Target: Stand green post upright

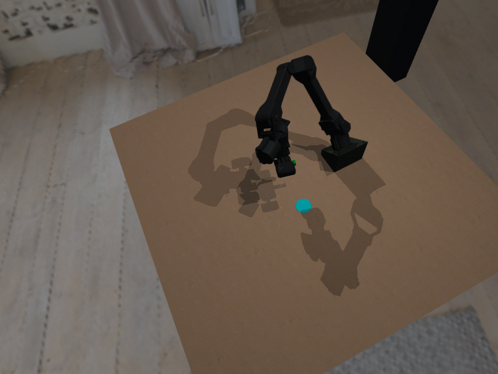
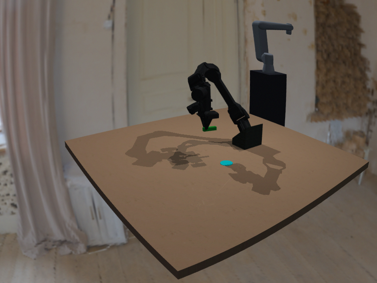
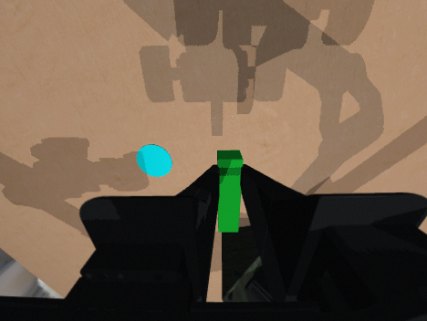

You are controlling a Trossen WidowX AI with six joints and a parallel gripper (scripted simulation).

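Right now the green post is 20 mm behind my gripper tip and 10 mm to the left of it. Also, from my gripper tip: cyan circle 130 mm to the left, 130 mm below, 30 mm behind.
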